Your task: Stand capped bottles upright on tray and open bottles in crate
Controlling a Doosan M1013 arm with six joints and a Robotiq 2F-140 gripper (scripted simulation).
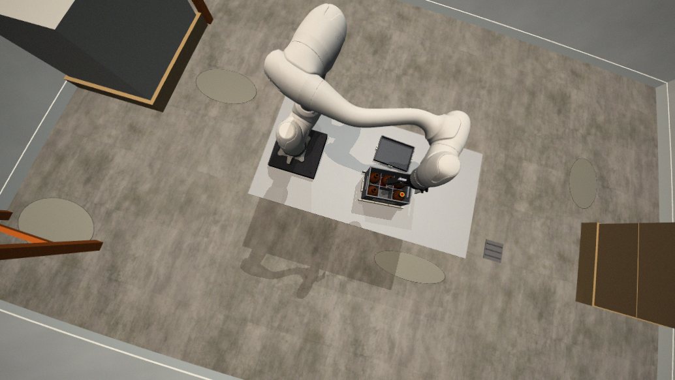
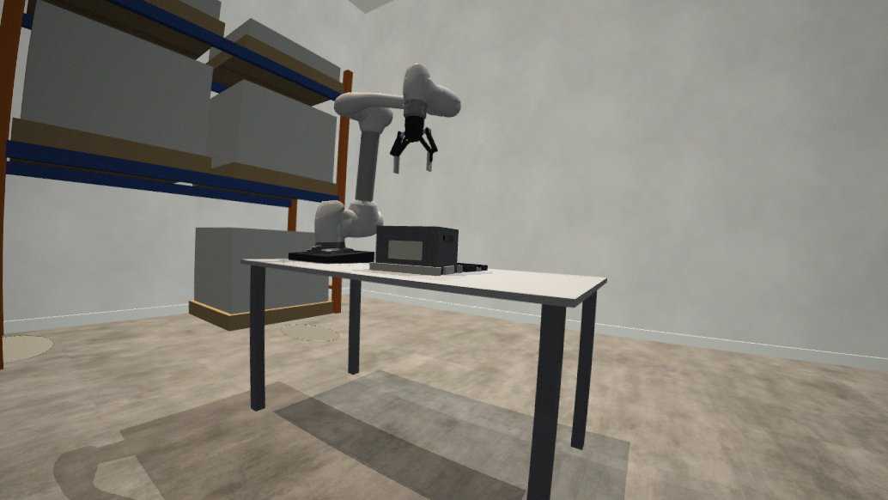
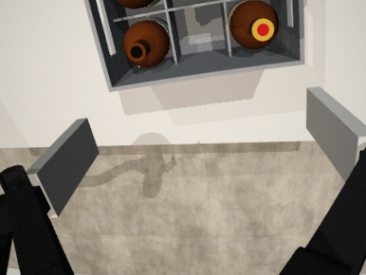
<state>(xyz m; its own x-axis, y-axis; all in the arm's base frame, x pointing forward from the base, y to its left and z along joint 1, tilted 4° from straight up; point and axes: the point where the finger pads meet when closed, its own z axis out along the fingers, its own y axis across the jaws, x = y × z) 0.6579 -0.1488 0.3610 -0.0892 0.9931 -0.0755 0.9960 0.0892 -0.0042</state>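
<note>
Right now my hand is 8 cm short of the capped bottle, 3 cm to the right of it and 31 cm above it. The rest, counted from my hand: open bottle 8 cm ahead, 11 cm to the left, 31 cm below; dark grey crate 6 cm to the left, 31 cm below; flat tray 2 cm ahead, 34 cm to the left, 38 cm below.
</note>
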